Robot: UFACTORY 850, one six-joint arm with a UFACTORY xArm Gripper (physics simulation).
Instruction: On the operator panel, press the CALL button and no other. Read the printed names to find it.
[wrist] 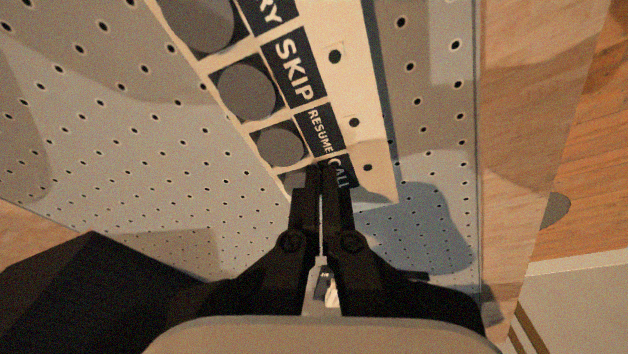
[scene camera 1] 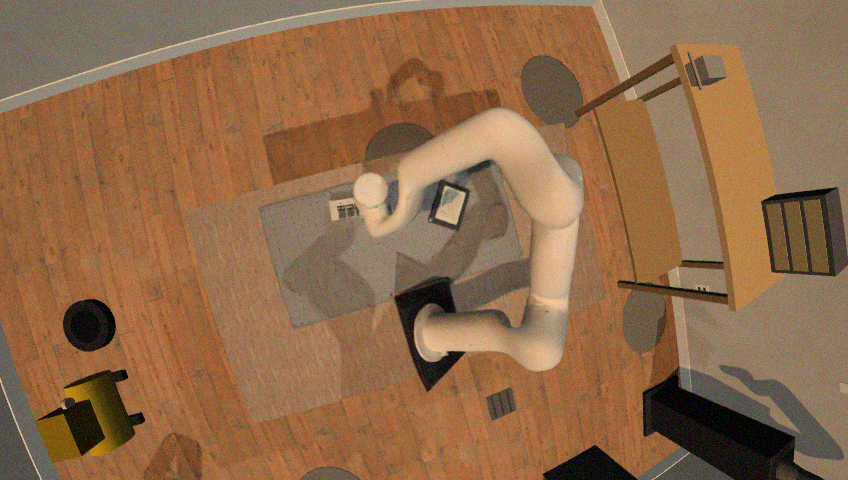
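Note:
The pale operator panel (scene camera 1: 335, 212) (wrist: 345, 80) lies on the perforated grey board. In the wrist view its printed names run down in a row: a partly cut-off name ending in RY, SKIP (wrist: 294, 70), RESUME (wrist: 321, 131) and CALL (wrist: 342, 171), with a round grey button left of each. The CALL button (wrist: 295, 181) is at the panel's near end and partly hidden behind the fingertips. My gripper (wrist: 320, 183) is shut and empty, its tips over the area between the CALL button and its label. Whether the tips touch the panel I cannot tell. The arm's wrist hides the gripper in the scene view.
The perforated grey board (scene camera 1: 309, 285) (wrist: 125, 165) bears the panel and a black-framed tablet-like thing (scene camera 1: 449, 205), right of the arm's wrist in the scene view. The robot's black base plate (scene camera 1: 425, 371) stands near the board's front edge. A wooden shelf bench (scene camera 1: 737, 178) stands at right.

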